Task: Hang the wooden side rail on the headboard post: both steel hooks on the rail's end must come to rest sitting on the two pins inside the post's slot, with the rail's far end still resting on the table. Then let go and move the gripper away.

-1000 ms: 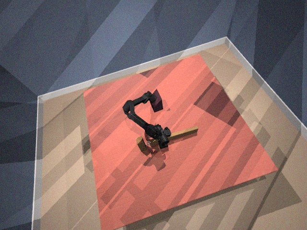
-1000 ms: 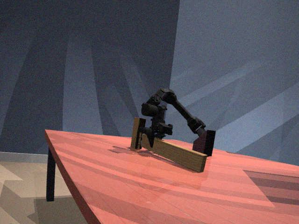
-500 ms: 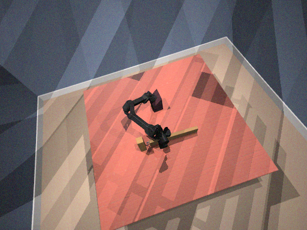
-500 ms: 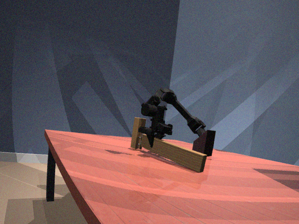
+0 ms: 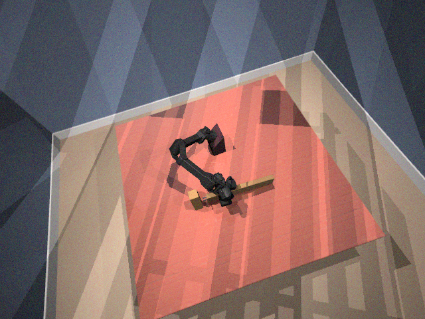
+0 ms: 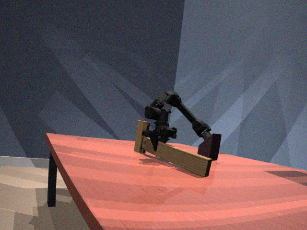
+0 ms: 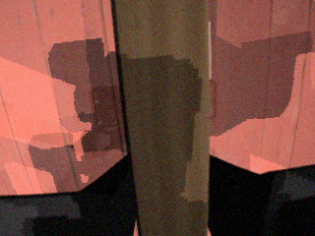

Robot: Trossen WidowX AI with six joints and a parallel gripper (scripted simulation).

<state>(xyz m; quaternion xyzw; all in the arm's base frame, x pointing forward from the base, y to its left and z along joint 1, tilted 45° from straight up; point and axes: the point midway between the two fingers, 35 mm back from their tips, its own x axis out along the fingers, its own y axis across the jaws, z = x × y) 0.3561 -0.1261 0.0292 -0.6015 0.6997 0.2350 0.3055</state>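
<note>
My gripper tip is now 2 cm past the headboard post, 15 cm to the left of it and 4 cm below it.
</note>
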